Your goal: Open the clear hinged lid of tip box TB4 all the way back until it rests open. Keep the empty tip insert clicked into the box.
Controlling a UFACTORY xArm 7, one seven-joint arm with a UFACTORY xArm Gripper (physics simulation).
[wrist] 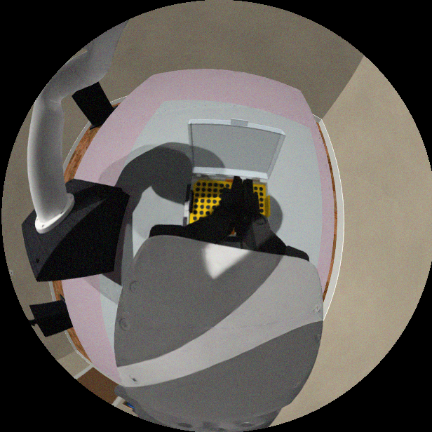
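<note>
The tip box's clear lid (235, 147) stands swung open at the back of the box, its hinge edge along the box's rear rim and its latch edge away from me. Whether it rests fully back cannot be told. The yellow tip insert (202, 204) with its grid of dark empty holes sits in the box. My gripper (238, 190) is shut and empty. Its black fingertips show over the rear part of the insert, near the hinge, apart from the lid panel. The fingers and gripper body hide the middle and front of the box. No label TB4 is readable.
The box stands on a pale grey mat (295, 165) with a pink border (225, 85). Part of my own arm (47, 160) and its black base-side part (75, 235) show at the left. A wooden table edge with a white rim (340, 225) runs along the right.
</note>
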